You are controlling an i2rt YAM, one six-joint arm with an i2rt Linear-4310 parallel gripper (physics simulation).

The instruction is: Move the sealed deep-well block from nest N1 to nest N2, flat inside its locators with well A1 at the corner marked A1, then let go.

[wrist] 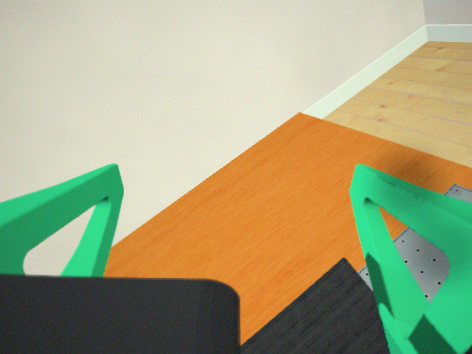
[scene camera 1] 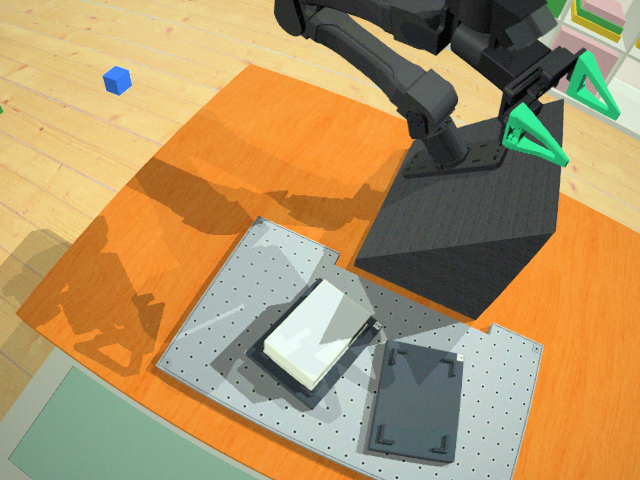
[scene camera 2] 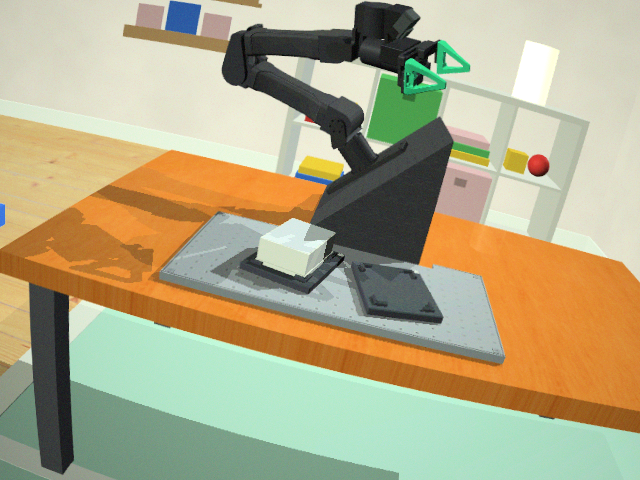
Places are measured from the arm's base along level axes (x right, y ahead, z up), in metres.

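Pixels of known places: gripper, fingertip midpoint: (wrist: 236, 177) (scene camera 1: 594, 139) (scene camera 2: 458, 76); arm's base, link origin: (scene camera 1: 455, 161) (scene camera 2: 368, 169).
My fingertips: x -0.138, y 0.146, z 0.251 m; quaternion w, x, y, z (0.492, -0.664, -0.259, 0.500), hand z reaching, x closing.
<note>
For each thing: its top centre in the pictures, then the offset to it from my fingertips. Level surfaces: height alone.
- white sealed deep-well block, top centre: (scene camera 1: 319, 327) (scene camera 2: 300, 234) dz -0.297, dx +0.179, dy +0.218 m
- dark nest plate, top centre: (scene camera 1: 316, 337) (scene camera 2: 296, 254) dz -0.333, dx +0.179, dy +0.218 m
- dark nest, top centre: (scene camera 1: 421, 398) (scene camera 2: 396, 284) dz -0.333, dx +0.009, dy +0.217 m
- grey perforated plate, top centre: (scene camera 1: 369, 362) (scene camera 2: 342, 274) dz -0.350, dx +0.098, dy +0.202 m
- orange table, surface height: dz -0.364 m
The white sealed deep-well block (scene camera 1: 315, 335) (scene camera 2: 294, 248) sits on a dark nest plate (scene camera 1: 310, 401) (scene camera 2: 305, 284), at the middle of the perforated plate. Which way its well A1 faces cannot be made out. The other dark nest (scene camera 1: 417, 403) (scene camera 2: 398, 291) lies to the right, bare, with four L-shaped corner locators and a small white tag at one corner. The nest labels are too small to read for certain. My gripper (scene camera 1: 593, 140) (scene camera 2: 457, 76) (wrist: 236, 177) is open and empty, high above the black base block, far from the deep-well block. Neither block nor nests show in the wrist view.
The grey perforated plate (scene camera 1: 206, 330) (scene camera 2: 196, 268) (wrist: 417, 250) lies on the orange table (scene camera 1: 206, 134) (scene camera 2: 542, 310) (wrist: 225, 225). The black wedge-shaped base (scene camera 1: 465, 232) (scene camera 2: 385, 206) (wrist: 330, 310) stands behind the nests and carries the arm. A shelf unit stands behind the table.
</note>
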